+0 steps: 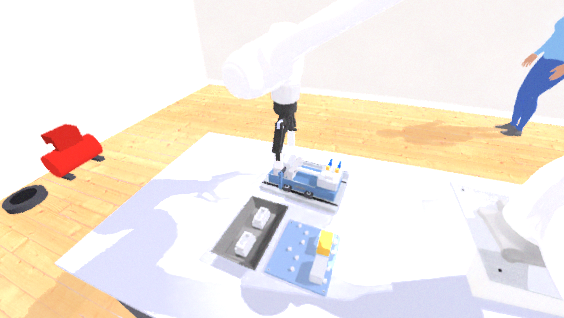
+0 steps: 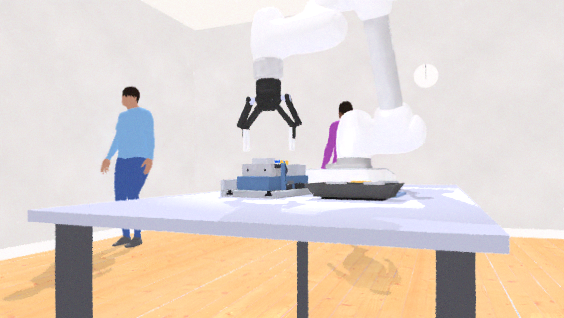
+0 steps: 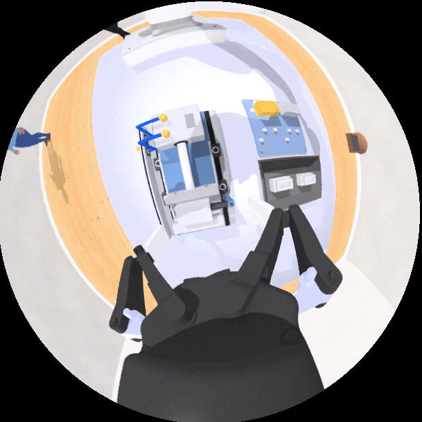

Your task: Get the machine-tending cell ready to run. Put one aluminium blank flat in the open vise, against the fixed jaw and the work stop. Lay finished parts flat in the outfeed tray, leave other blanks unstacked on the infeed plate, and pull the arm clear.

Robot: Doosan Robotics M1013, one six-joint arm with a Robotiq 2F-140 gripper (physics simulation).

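Where they show: gripper, between the fingertips: (image 1: 285, 156) (image 2: 268, 150); arm's base, origin of its link: (image 1: 519, 238) (image 2: 353, 170).
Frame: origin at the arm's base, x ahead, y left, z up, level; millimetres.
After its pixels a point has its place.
Note:
The vise (image 1: 311, 190) @[x 612, y -110, z -30 mm] (image 2: 256, 183) @[x 775, y -189, z -32 mm] (image 3: 172, 172) has a blue body. A light-grey block (image 3: 192, 212) sits at its end beside the grey bar jaw (image 3: 195, 194), near the blue stop arm (image 3: 229, 201). I cannot tell whether that block is a blank or part of the vise. My gripper (image 1: 285, 155) @[x 721, y -170, z 64 mm] (image 2: 269, 149) @[x 721, y -170, z 64 mm] (image 3: 205, 218) is open and empty above that end. Two pocketed light parts (image 1: 261, 218) @[x 748, y 53, z -26 mm] (image 1: 245, 243) @[x 765, y 150, z -25 mm] (image 3: 281, 183) (image 3: 306, 179) lie apart in the dark outfeed tray (image 2: 355, 191) @[x 825, y 96, z -49 mm] (image 3: 287, 165). A light-grey blank (image 1: 319, 269) @[x 555, y 179, z -28 mm] (image 3: 290, 109) lies on the blue infeed plate (image 1: 276, 266) @[x 670, y 176, z -64 mm] (image 3: 275, 145).
A yellow block (image 1: 325, 242) @[x 547, y 94, z -31 mm] (image 3: 267, 108) lies beside the blank on the studded plate. Blue nozzles with yellow ends (image 3: 162, 118) rise at the vise's other end. The robot's base stands beyond the plate and vise. A person in blue (image 1: 534, 90) (image 2: 134, 150) stands off the table.

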